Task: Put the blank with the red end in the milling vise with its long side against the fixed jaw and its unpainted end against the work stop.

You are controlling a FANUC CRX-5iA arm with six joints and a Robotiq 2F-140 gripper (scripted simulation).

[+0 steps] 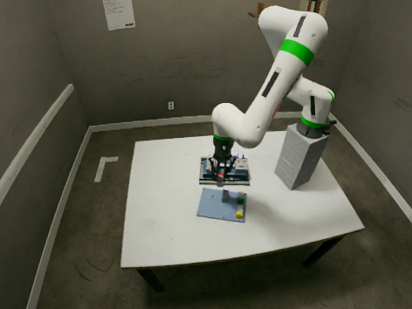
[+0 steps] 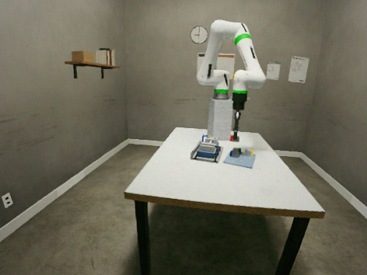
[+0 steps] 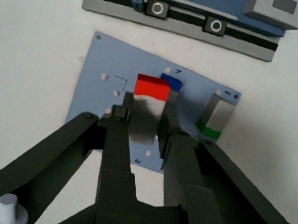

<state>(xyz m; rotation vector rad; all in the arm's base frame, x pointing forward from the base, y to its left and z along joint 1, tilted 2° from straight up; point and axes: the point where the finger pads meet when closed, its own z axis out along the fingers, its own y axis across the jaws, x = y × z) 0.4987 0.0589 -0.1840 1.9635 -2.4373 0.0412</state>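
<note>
Right now my hand is 1 cm short of the work stop, 13 cm to the left of it and 9 cm above it. The rest, counted from my hand: red-ended blank: 3 cm below; plate: 1 cm behind, 6 cm to the left, 18 cm below; blue-ended blank: 3 cm behind, 2 cm to the left, 16 cm below.
</note>
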